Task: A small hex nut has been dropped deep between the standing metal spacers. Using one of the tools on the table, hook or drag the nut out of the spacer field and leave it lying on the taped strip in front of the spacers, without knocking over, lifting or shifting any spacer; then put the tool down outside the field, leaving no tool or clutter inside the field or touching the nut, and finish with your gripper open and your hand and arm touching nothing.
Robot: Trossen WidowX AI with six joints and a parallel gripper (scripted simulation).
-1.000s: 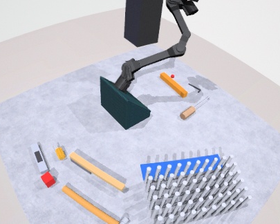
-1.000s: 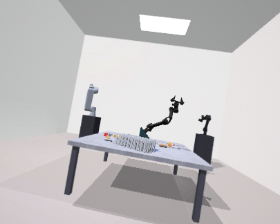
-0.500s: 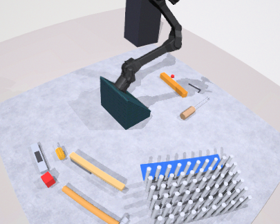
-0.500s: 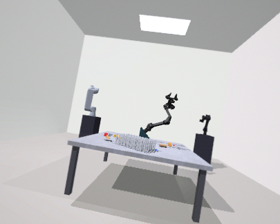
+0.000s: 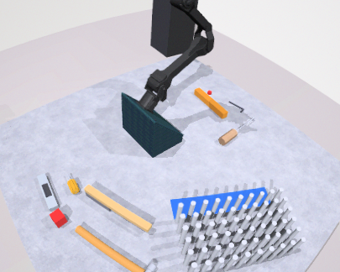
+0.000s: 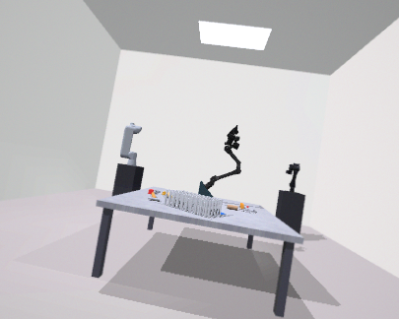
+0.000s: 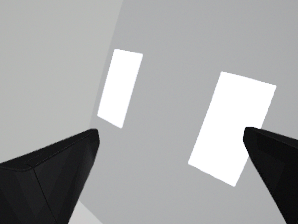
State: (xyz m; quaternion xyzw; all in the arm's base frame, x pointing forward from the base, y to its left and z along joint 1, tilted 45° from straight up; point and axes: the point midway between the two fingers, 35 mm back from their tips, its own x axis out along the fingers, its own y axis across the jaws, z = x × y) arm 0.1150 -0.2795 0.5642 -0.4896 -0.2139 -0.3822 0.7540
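My gripper tip is 75 cm above the wooden-handled screwdriver, 19 cm to the right of it and 13 cm short of it. Round my gripper tip: small red ball: 76 cm below, 23 cm to the left, 15 cm behind; then thin metal piece: 76 cm below, 29 cm to the left, 2 cm ahead; then orange bar: 75 cm below, 17 cm to the left, 8 cm behind.
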